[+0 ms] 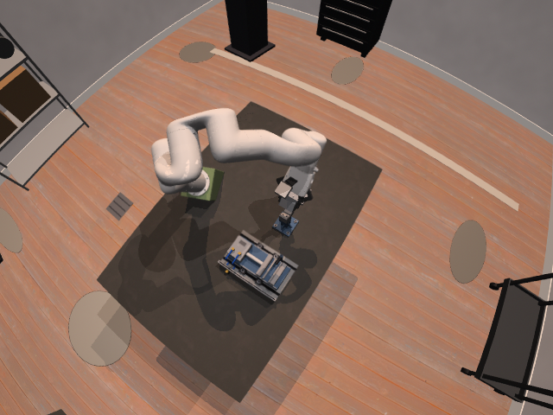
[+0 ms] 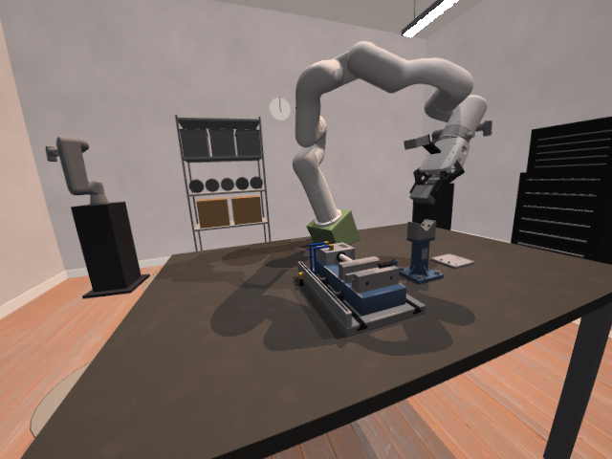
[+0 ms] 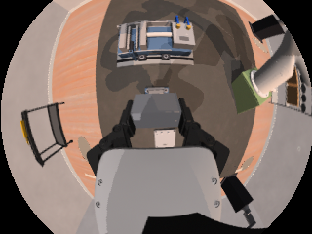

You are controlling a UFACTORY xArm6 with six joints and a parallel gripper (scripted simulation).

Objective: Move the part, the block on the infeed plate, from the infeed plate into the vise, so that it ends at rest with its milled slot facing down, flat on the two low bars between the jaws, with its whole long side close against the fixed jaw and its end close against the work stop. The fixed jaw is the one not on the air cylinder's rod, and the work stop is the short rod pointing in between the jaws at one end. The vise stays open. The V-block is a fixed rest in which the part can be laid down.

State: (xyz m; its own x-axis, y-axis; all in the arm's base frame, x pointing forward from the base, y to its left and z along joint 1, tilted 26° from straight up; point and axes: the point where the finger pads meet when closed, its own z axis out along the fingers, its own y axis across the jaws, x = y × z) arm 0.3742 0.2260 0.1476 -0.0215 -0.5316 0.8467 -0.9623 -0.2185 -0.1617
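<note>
Right now the part is 10 mm below my hand. From my hand the other things lie so: air cylinder: 60 mm behind, 240 mm to the right, 170 mm below; then grey rail: 50 mm ahead, 330 mm to the right, 210 mm below.
</note>
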